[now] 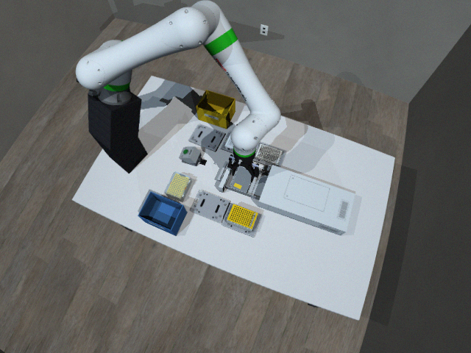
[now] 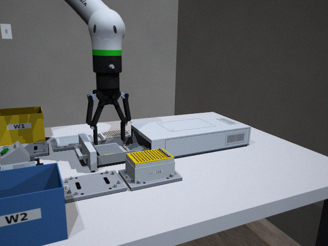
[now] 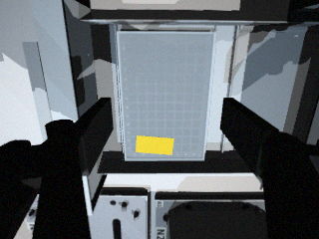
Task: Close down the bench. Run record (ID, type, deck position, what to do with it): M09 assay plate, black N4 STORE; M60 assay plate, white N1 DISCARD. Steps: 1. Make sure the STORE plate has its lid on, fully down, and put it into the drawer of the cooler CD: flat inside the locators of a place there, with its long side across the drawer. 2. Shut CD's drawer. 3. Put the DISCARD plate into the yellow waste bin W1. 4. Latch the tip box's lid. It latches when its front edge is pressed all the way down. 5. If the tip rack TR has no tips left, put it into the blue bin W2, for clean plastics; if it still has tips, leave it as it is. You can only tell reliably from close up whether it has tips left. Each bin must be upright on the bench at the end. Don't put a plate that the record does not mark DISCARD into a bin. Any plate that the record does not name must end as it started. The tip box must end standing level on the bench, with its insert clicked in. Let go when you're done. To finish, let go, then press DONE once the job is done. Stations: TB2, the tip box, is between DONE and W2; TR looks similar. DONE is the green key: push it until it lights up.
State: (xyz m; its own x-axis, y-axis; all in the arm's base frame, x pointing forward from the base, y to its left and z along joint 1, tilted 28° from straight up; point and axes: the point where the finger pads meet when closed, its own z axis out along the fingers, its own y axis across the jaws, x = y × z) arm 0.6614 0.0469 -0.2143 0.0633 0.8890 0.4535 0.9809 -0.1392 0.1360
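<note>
Now: the cooler drawer 40 mm ahead of my hand and 50 mm below it. Round my hand: cooler CD: 190 mm ahead, 10 mm to the right, 40 mm below; then black plate: 60 mm below; then yellow-topped tip rack TR: 50 mm ahead, 200 mm to the right, 30 mm below.
</note>
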